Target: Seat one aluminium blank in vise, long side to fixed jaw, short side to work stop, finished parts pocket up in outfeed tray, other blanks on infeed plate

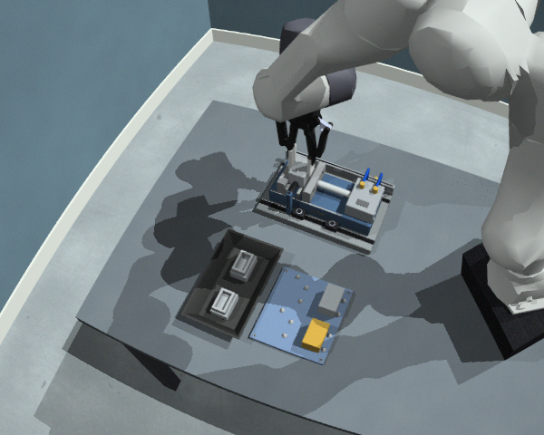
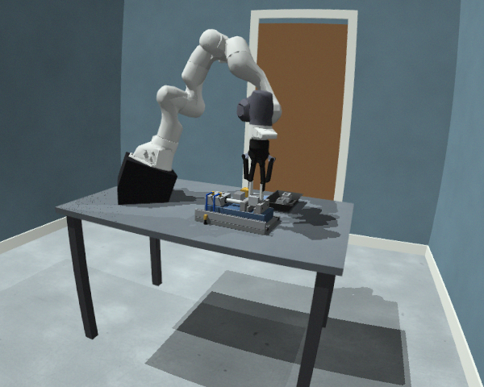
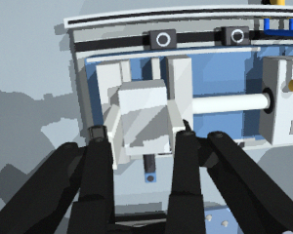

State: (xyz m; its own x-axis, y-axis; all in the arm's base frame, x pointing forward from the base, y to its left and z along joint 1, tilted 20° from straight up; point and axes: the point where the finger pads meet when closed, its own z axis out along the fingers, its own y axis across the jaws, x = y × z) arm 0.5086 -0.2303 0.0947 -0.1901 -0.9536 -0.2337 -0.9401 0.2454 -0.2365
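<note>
My hand is 6 cm above the fixed jaw and 3 cm short of it. Round my hand: vise 10 cm below, 7 cm behind, 2 cm to the left; vise hose block 16 cm behind, 6 cm below, 4 cm to the left; moving jaw 6 cm below, 3 cm behind, 1 cm to the left.
</note>
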